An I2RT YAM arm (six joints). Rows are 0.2 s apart.
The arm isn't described. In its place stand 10 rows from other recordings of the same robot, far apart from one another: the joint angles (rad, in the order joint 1, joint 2, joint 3, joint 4, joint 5, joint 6), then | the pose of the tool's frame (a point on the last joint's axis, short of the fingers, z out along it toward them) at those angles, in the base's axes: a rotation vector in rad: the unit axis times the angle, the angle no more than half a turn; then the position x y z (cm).
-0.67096, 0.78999, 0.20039, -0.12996, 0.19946, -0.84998 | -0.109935 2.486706 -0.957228 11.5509 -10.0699 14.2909
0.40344, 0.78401, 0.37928, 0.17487, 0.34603, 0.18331 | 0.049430 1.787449 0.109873 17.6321 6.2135 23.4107
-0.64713, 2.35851, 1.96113, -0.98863, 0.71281, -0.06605 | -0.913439 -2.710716 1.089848 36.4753 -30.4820 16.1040
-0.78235, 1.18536, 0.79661, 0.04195, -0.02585, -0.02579 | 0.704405 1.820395 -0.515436 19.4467 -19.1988 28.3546
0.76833, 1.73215, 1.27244, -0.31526, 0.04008, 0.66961 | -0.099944 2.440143 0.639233 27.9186 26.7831 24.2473
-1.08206, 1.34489, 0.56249, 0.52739, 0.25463, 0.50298 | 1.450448 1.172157 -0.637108 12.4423 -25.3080 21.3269
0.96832, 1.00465, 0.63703, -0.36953, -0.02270, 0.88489 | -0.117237 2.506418 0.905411 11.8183 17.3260 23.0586
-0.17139, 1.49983, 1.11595, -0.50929, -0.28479, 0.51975 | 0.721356 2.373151 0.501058 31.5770 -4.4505 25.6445
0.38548, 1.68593, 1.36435, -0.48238, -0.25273, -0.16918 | -0.767576 2.251716 0.403512 34.5983 15.0000 27.7132
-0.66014, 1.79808, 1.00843, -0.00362, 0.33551, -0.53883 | 0.327443 2.506337 -0.935318 28.5149 -23.6208 16.2290
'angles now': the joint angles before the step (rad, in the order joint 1, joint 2, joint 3, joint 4, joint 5, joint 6). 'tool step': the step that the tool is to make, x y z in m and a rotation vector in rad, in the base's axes. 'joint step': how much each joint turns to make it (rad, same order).
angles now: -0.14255 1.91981 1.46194 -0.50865 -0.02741 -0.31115
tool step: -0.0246 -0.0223 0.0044 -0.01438 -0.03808 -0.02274
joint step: -0.06592 -0.08989 -0.11102 0.05968 -0.01911 -0.03946
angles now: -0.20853 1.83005 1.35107 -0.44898 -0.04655 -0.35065
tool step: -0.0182 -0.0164 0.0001 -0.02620 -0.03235 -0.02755
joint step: -0.05160 -0.06061 -0.08502 0.06055 -0.00057 -0.03005
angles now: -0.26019 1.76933 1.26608 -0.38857 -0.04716 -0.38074
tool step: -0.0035 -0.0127 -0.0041 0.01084 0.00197 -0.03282
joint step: -0.03511 0.00552 -0.00889 0.00977 -0.00914 0.00441
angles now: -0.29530 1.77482 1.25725 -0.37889 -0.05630 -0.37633
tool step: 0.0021 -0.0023 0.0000 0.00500 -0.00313 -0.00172
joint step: -0.00468 0.00942 0.01104 -0.00003 -0.00630 0.00125
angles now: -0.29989 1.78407 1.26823 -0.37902 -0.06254 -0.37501
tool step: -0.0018 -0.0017 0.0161 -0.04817 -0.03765 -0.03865
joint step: -0.00088 -0.03211 0.01263 0.00572 0.05101 0.00636
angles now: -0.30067 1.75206 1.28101 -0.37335 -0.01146 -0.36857
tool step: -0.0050 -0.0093 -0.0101 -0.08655 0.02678 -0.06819
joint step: -0.01761 0.00259 -0.03920 0.04352 0.10131 -0.02244
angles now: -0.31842 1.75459 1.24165 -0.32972 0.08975 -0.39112
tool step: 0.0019 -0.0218 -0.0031 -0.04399 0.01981 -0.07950
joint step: -0.04593 0.03862 0.03450 0.00100 0.05824 -0.00688
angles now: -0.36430 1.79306 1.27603 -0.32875 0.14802 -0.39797
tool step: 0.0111 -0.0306 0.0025 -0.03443 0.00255 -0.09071
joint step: -0.05529 0.07777 0.10591 -0.01813 0.04806 0.00461
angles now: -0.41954 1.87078 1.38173 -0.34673 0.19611 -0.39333
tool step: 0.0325 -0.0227 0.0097 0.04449 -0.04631 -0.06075
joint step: -0.01764 0.13687 0.22617 -0.07942 -0.01502 0.07340
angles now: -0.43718 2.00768 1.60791 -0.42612 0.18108 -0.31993
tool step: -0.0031 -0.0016 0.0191 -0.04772 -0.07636 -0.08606
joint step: -0.00089 -0.03736 -0.00233 0.04291 0.06782 0.05386
